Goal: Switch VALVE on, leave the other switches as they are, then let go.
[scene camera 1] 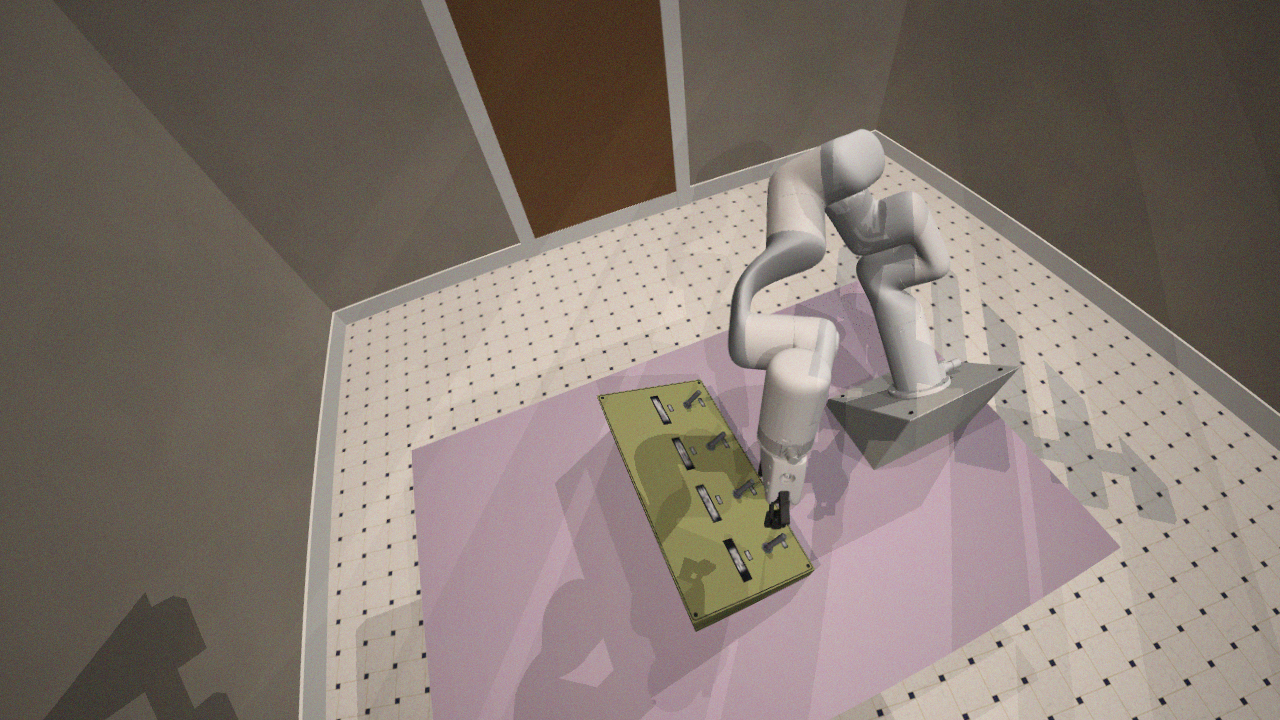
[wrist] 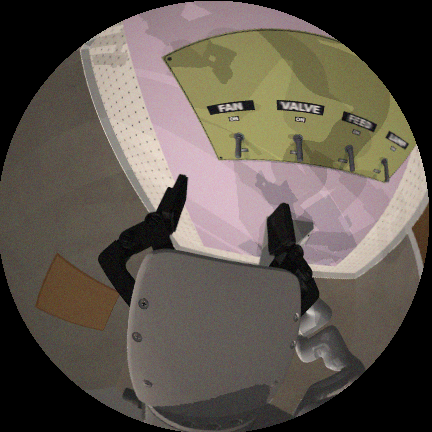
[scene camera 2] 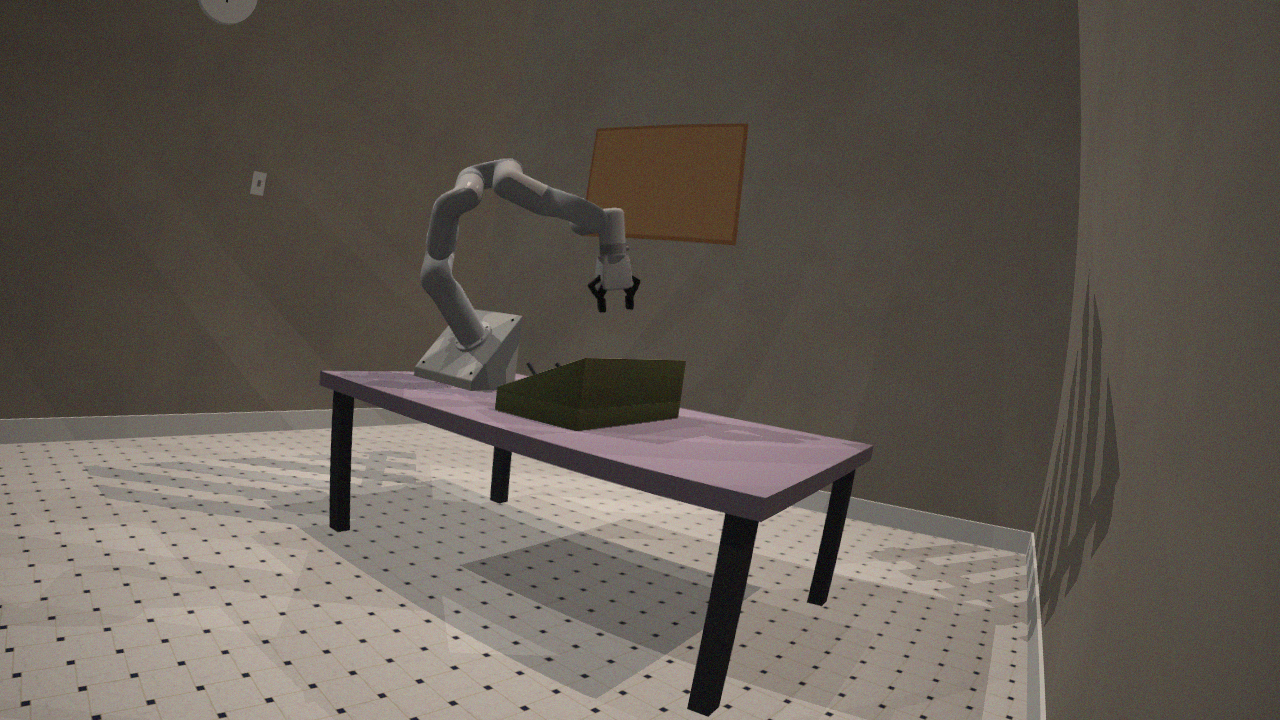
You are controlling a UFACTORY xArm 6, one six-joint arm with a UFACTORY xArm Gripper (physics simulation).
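Frame: origin at the arm's base, x down, y ahead, z right, level; centimetres.
Where they show: gripper, fingertip midpoint: (scene camera 1: 770, 499) (wrist: 232, 198) (scene camera 2: 616, 310); arm's base at its link origin: (scene camera 1: 919, 387) (scene camera 2: 473, 337).
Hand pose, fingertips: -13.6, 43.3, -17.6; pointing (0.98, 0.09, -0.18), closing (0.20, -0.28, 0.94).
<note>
Each offset is from my fingertips to the centre of the thing, as dx, dy, dz. "pt": to the spot under its first point. Level surfaces: height alone.
The VALVE switch lever @[+17.3, +0.0, +9.0] (scene camera 1: 744, 488) (wrist: 299, 148) is a dark grey stick on the sloping green panel @[+22.2, +9.5, +13.5] (scene camera 1: 637, 420) (scene camera 2: 626, 394) (wrist: 265, 50). Its ON mark @[pt +17.6, +5.7, +8.2] (wrist: 300, 119) lies above it in the wrist view, under the VALVE plate @[pt +16.6, +8.0, +7.7] (wrist: 300, 107). The lever leans toward the panel's lower edge, away from ON. The FAN lever @[+17.3, -1.9, -2.9] (scene camera 1: 775, 542) (wrist: 239, 146), FEED lever @[+17.3, +1.9, +20.8] (scene camera 1: 717, 440) (wrist: 351, 159) and LAMP lever @[+17.3, +3.8, +32.7] (scene camera 1: 692, 399) (wrist: 385, 170) lean the same way. My gripper (scene camera 1: 777, 522) (scene camera 2: 615, 308) (wrist: 232, 198) is open and empty, high above the panel, touching no lever.
The panel stands on the pink table @[dx +28.3] (scene camera 1: 501, 501) (scene camera 2: 716, 461) (wrist: 210, 200). The arm's grey wedge base (scene camera 1: 930, 420) (scene camera 2: 487, 362) stands beyond the panel's low edge. The FAN and FEED levers stand on either side of the VALVE lever.
</note>
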